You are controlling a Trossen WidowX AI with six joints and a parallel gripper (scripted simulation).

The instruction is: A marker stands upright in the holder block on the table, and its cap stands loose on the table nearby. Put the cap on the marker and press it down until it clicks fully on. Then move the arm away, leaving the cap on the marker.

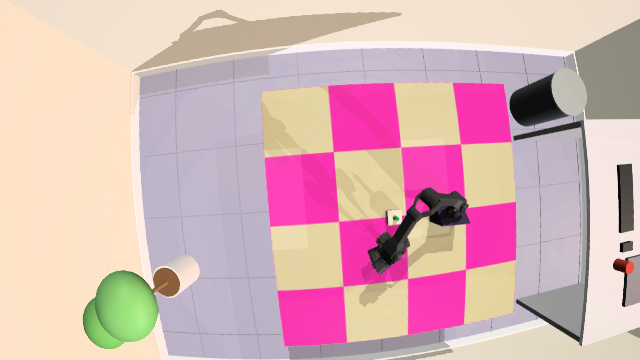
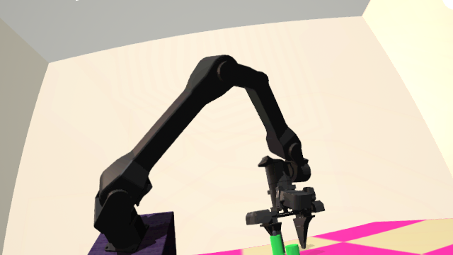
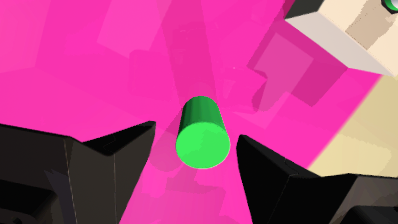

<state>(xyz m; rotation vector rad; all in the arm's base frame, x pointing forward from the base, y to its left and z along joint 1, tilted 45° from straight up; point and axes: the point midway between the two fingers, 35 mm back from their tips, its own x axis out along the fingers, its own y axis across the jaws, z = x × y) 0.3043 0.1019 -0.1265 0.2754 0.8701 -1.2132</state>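
My gripper tip is now 1 cm above the green cap. The rest, counted from my gripper tip: pale holder block 13 cm to the right, 4 cm behind, 2 cm below.
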